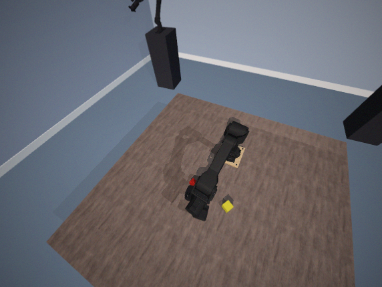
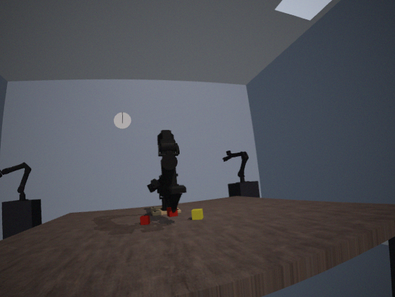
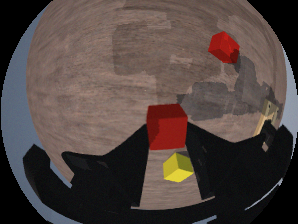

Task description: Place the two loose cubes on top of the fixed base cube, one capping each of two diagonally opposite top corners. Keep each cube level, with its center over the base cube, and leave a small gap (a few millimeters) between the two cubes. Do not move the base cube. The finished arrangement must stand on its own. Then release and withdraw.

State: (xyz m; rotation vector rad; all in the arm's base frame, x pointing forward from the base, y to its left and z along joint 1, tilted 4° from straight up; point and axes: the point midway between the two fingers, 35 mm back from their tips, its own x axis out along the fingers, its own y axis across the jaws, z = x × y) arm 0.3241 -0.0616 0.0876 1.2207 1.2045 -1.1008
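My gripper tip is 12 cm to the right of the yellow cube, 3 cm past it and 3 cm above it.
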